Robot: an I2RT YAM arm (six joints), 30 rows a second.
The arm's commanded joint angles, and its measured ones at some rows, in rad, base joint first. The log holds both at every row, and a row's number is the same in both.
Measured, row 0: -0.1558, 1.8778, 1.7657, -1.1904, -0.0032, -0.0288
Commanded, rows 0 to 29: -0.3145, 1.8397, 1.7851, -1.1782, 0.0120, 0.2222; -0.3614, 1.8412, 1.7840, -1.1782, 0.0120, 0.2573; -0.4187, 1.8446, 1.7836, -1.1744, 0.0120, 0.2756; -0.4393, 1.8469, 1.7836, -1.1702, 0.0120, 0.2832; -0.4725, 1.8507, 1.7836, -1.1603, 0.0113, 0.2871; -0.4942, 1.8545, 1.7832, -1.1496, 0.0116, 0.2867; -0.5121, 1.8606, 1.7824, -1.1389, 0.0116, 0.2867; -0.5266, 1.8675, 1.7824, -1.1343, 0.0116, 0.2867; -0.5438, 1.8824, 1.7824, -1.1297, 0.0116, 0.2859; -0.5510, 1.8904, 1.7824, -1.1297, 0.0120, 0.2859; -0.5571, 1.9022, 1.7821, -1.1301, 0.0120, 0.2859; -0.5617, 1.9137, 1.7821, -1.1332, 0.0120, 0.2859; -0.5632, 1.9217, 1.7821, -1.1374, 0.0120, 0.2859; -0.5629, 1.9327, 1.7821, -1.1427, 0.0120, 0.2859; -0.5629, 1.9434, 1.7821, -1.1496, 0.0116, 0.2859; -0.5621, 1.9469, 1.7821, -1.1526, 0.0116, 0.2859; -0.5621, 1.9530, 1.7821, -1.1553, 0.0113, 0.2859; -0.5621, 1.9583, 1.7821, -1.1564, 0.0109, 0.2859; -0.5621, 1.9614, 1.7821, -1.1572, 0.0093, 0.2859; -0.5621, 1.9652, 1.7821, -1.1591, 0.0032, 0.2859; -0.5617, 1.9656, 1.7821, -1.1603, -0.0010, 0.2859; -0.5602, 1.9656, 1.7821, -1.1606, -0.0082, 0.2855; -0.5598, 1.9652, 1.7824, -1.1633, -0.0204, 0.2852; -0.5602, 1.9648, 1.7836, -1.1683, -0.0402, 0.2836; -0.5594, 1.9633, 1.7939, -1.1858, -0.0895, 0.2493; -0.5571, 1.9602, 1.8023, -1.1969, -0.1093, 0.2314; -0.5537, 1.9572, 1.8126, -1.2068, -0.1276, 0.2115; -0.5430, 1.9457, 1.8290, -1.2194, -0.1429, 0.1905; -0.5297, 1.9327, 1.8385, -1.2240, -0.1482, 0.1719; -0.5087, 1.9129, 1.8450, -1.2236, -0.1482, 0.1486
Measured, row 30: -0.5552, 1.9583, 1.7920, -1.2201, -0.0879, 0.2295
